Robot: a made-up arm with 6 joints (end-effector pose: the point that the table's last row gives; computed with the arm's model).
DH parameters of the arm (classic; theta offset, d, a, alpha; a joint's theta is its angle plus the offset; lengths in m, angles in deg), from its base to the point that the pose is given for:
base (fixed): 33.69 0 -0.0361 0
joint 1: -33.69 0.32 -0.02 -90
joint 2: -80.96 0 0.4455 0
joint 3: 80.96 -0.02 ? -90
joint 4: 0 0.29 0.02 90
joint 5: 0 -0.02 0.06 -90
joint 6: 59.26 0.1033 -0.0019 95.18
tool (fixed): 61.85 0.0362 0 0
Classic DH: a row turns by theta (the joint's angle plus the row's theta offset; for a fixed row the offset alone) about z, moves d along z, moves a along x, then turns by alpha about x.
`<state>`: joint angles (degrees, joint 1 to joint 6).
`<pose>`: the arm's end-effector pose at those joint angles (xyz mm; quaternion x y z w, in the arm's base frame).
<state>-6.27 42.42 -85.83 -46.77 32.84 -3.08</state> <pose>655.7 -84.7 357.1 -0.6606 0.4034 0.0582 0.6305</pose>
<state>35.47 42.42 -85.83 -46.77 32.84 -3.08</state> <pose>524.7 388.3 357.1 -0.7609 0.1416 0.2790 0.5684</pose>
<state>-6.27 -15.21 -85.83 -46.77 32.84 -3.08</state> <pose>297.2 -45.3 938.5 -0.6399 0.0544 -0.2867 0.7109</pose>
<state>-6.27 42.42 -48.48 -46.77 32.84 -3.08</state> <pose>437.3 -60.7 187.9 -0.5852 0.5808 0.2795 0.4920</pose>
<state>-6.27 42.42 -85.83 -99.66 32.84 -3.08</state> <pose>631.5 -73.0 333.2 -0.9118 0.1862 0.1555 0.3313</pose>
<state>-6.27 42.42 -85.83 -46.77 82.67 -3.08</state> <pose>572.2 -154.9 328.9 -0.6158 0.7124 0.0486 0.3330</pose>
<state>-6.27 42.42 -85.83 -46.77 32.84 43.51</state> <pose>674.0 -101.7 371.1 -0.4130 0.4843 -0.2319 0.7356</pose>
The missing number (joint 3, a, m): 0.07
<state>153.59 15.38 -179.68 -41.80 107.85 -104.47</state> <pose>-211.5 152.6 1006.6 -0.4039 -0.8247 0.3944 0.0340</pose>
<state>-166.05 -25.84 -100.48 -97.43 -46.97 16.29</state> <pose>-44.9 -165.3 965.1 -0.7187 0.5836 -0.3779 0.0037</pose>
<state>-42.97 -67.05 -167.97 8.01 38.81 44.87</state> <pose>-653.4 490.8 721.3 -0.0262 -0.8126 -0.1915 0.5498</pose>
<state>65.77 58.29 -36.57 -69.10 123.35 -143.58</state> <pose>204.1 260.9 232.7 -0.1751 -0.3630 -0.4858 0.7756</pose>
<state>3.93 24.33 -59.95 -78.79 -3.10 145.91</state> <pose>527.4 58.3 456.6 0.1631 0.4613 -0.3096 0.8153</pose>
